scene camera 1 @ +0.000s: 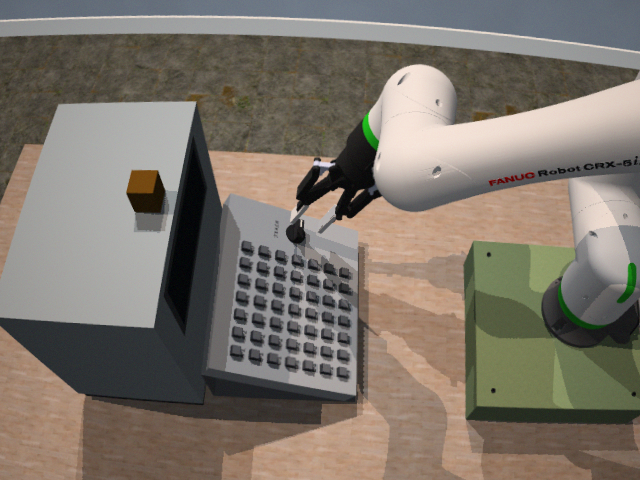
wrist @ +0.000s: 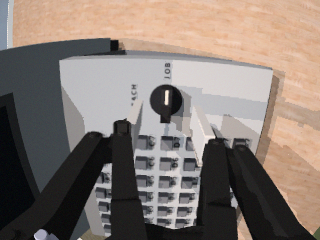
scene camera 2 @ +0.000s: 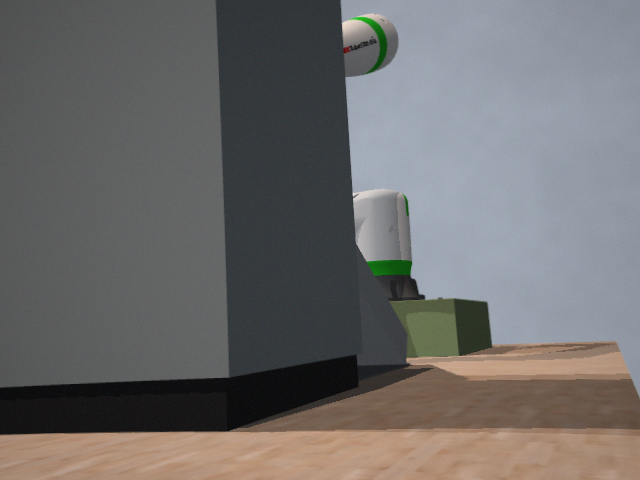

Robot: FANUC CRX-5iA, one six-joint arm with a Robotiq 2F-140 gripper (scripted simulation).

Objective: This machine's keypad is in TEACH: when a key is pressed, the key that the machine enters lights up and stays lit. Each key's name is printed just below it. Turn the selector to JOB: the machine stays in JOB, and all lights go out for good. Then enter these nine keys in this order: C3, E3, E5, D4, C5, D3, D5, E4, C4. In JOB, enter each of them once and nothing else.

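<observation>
Scene camera 2 does not show my gripper, hidden there by a grey machine housing. Scene camera 1 and the wrist view do show my gripper, and on it (scene camera 1: 306, 193) and (wrist: 94, 184) are the same spot. On the grey machine housing, (wrist: 41, 142) and (scene camera 1: 203, 237) are the same spot too.
</observation>
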